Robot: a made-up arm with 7 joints.
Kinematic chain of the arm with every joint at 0, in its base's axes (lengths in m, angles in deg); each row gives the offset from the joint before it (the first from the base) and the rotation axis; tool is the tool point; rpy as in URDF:
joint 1: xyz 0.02 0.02 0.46 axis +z
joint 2: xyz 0.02 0.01 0 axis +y
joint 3: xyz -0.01 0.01 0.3 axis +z
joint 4: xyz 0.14 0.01 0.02 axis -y
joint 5: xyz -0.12 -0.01 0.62 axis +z
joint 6: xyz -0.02 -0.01 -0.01 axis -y
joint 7: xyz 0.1 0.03 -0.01 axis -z
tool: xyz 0.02 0 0.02 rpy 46.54 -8.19 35.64
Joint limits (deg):
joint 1: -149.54..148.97
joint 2: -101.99..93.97
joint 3: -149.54..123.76
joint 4: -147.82..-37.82
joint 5: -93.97..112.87
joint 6: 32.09..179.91
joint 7: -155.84..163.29
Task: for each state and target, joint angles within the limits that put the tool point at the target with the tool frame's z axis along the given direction. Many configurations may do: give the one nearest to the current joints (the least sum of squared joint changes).
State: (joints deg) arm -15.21 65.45 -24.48 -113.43 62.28 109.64 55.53
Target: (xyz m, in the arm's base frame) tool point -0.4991 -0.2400 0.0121 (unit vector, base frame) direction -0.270 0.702 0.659
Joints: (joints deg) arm -72.46 67.72 -50.24 -135.25 86.99 91.43 31.48
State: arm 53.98 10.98 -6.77 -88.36 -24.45 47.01 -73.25
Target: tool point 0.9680 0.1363 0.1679 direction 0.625 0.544 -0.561
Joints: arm 19.56 55.54 -18.70 -75.51 -34.63 69.57 -95.65
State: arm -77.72 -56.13 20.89 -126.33 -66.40 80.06 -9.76
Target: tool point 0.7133 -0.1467 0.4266 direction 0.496 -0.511 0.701
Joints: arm -52.72 -19.94 38.65 -147.82 -16.50 95.24 19.06
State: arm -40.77 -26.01 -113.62 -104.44 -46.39 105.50 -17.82
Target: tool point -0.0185 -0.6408 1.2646 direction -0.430 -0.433 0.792
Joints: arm -3.91 -15.95 -74.64 -60.51 -10.30 75.46 -30.93
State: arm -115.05 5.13 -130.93 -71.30 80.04 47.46 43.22
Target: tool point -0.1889 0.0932 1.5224 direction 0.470 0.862 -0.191
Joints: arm -105.04 22.04 -147.57 -37.82 94.34 86.48 37.36
